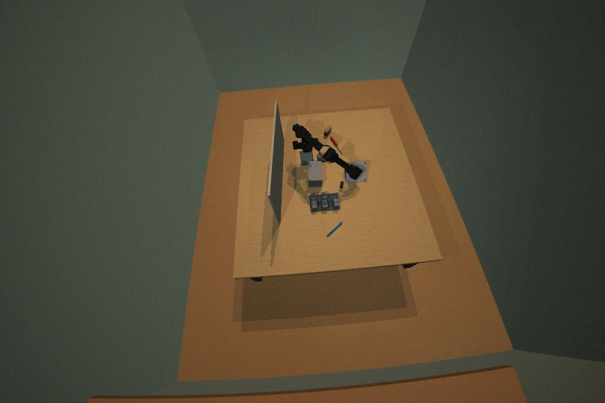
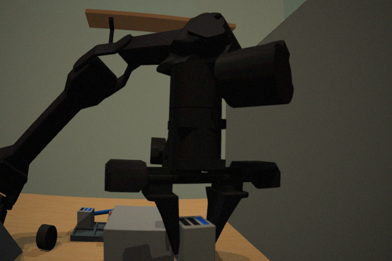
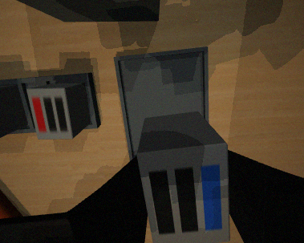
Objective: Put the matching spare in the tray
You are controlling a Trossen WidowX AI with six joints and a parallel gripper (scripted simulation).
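Right now the dark tray is 100 mm below my gripper tip. Also, from my gripper tip: grey mounted unit (190 mm to the left, 50 mm below, 40 mm behind); then grey spare block (20 mm above); then tall grey panel (210 mm ahead, 150 mm to the left, 120 mm above).
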